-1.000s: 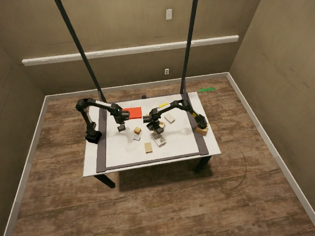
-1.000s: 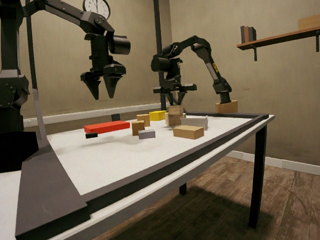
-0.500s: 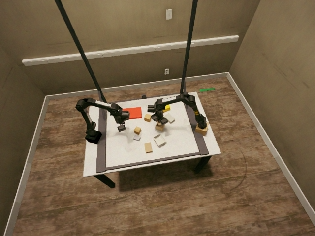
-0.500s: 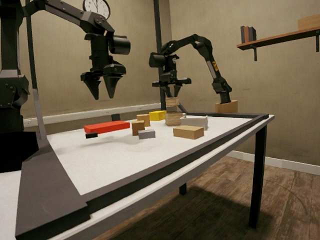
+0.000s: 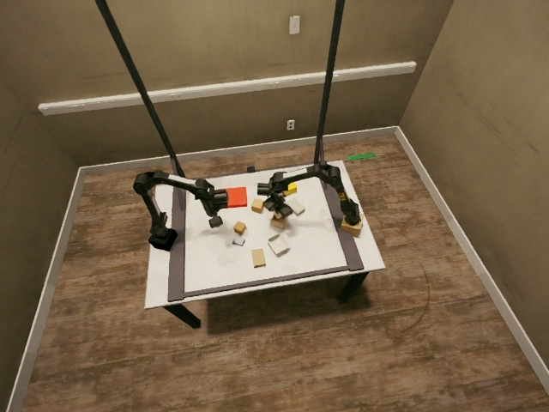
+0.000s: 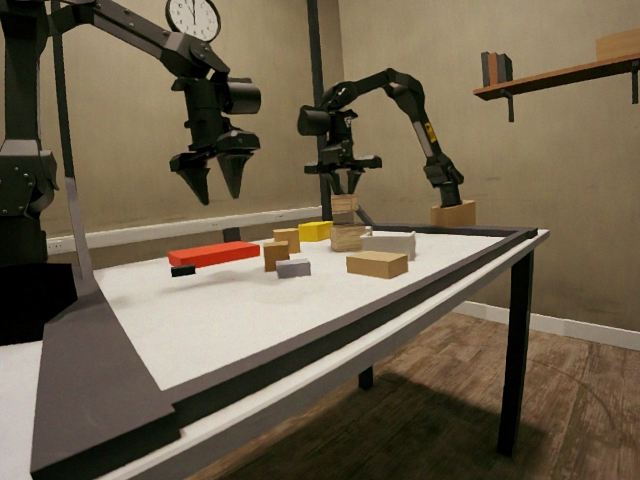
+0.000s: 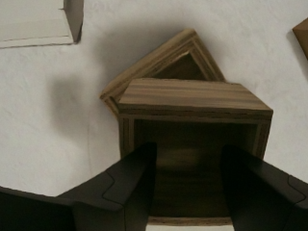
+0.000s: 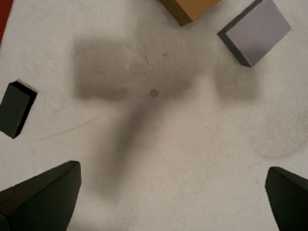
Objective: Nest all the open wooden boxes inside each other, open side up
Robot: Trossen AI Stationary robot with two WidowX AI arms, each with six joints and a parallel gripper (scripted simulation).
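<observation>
The small open wooden box lies 50 mm below my left hand. The rest, counted from my left hand: tan cube (30 mm ahead, 220 mm to the right, 130 mm below); flat tan block (220 mm ahead, 130 mm to the right, 140 mm below); pale block (80 mm behind, 110 mm to the left, 140 mm below).
</observation>
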